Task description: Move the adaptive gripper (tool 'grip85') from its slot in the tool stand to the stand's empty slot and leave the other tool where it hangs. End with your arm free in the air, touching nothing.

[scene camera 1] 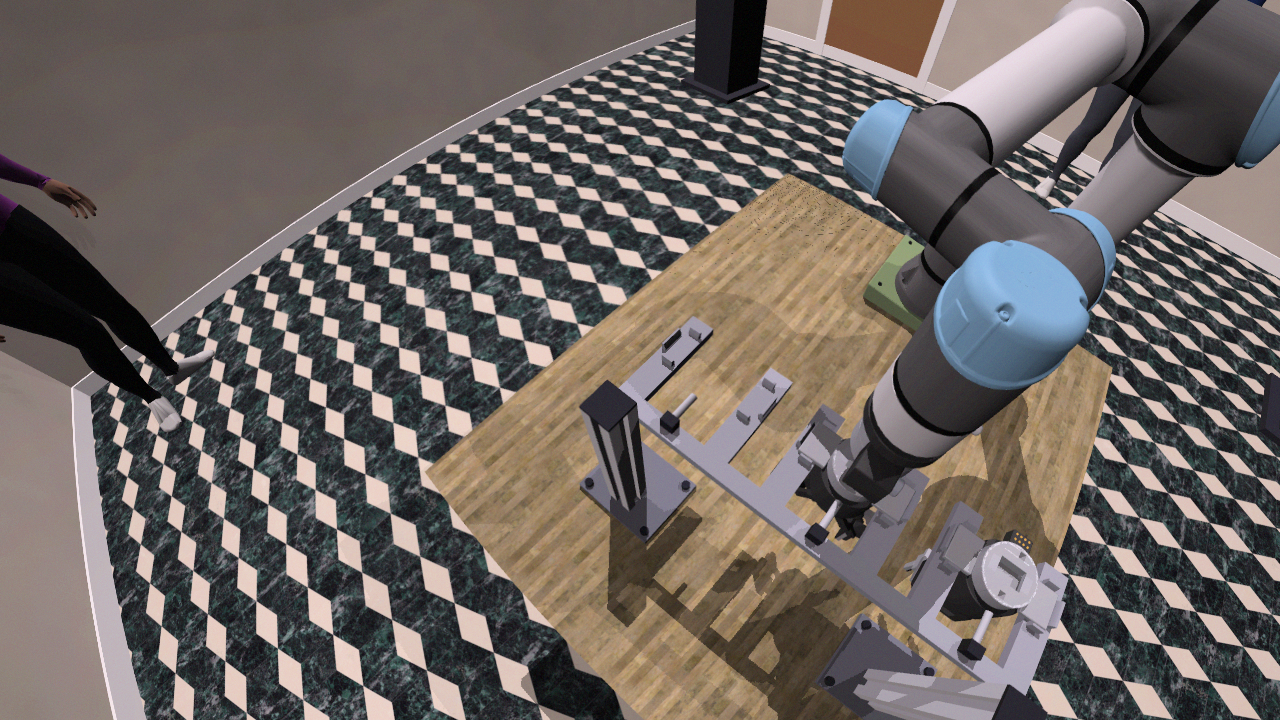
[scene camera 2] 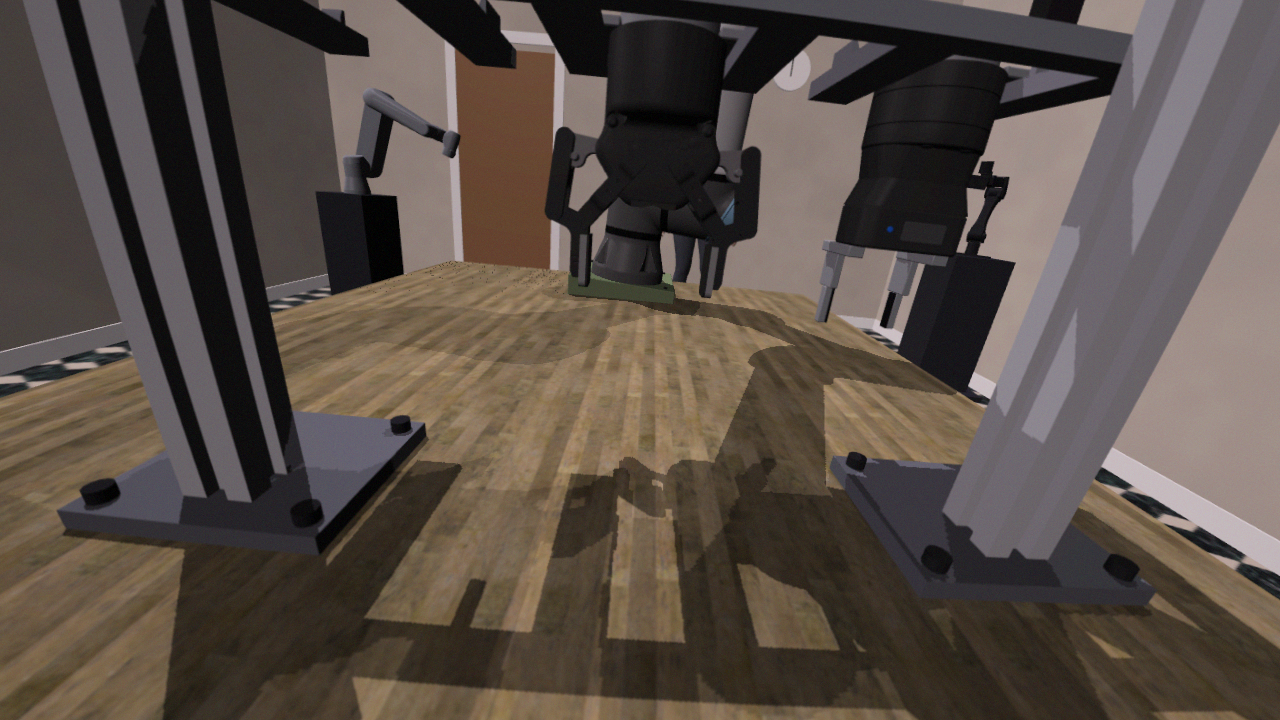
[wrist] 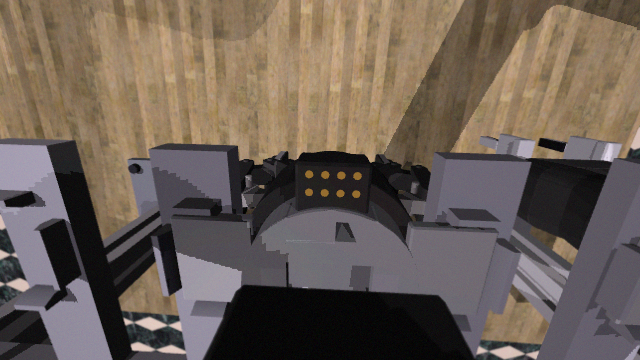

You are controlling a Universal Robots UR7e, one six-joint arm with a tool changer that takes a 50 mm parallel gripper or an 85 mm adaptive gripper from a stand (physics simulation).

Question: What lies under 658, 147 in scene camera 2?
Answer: A black adaptive gripper.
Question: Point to a tool stand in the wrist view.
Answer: At 75, 278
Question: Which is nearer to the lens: the parallel gripper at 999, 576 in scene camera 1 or the black adaptive gripper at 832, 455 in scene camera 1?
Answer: The black adaptive gripper.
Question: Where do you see a parallel gripper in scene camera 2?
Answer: At 925, 133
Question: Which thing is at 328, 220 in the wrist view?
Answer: A black adaptive gripper.
